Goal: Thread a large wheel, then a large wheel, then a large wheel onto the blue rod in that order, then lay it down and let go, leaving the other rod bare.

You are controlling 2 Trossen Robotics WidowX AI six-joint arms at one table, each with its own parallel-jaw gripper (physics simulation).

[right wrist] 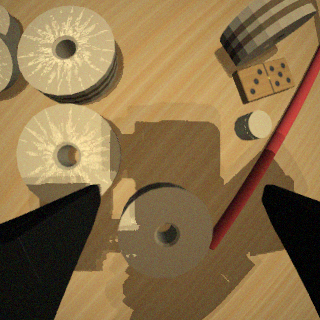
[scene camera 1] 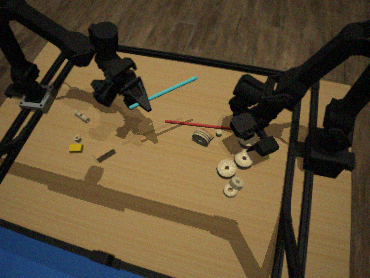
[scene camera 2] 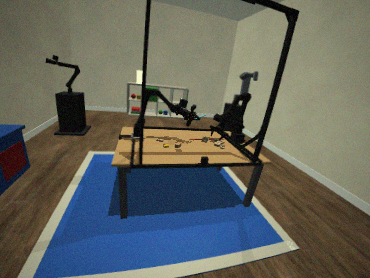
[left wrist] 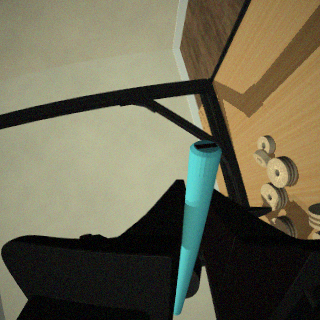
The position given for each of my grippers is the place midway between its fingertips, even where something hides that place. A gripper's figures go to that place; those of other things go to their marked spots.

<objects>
My left gripper (scene camera 1: 149, 110) is 70 cm from the lens. My right gripper (scene camera 1: 239, 138) is 88 cm from the lens.
</objects>
